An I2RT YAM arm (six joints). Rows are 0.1 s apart.
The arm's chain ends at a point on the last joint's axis. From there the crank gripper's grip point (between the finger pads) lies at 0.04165 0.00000 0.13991 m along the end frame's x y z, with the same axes.
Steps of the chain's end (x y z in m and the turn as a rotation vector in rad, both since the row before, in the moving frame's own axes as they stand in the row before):
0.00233 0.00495 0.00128 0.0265 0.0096 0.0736
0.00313 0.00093 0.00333 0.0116 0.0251 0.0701
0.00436 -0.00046 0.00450 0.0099 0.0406 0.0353
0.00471 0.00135 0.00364 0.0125 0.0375 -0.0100
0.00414 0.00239 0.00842 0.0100 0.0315 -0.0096
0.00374 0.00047 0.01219 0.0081 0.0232 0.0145
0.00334 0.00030 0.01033 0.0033 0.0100 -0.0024
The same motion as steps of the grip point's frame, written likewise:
0.00369 0.00436 0.00087 0.0265 0.0096 0.0736
0.00658 0.00235 0.00225 0.0116 0.0251 0.0701
0.01000 -0.00027 0.00269 0.0099 0.0406 0.0353
0.00992 -0.00083 0.00197 0.0125 0.0375 -0.0100
0.00852 0.00058 0.00703 0.0100 0.0315 -0.0096
0.00698 -0.00003 0.01118 0.0081 0.0232 0.0145
0.00474 -0.00026 0.00991 0.0033 0.0100 -0.0024

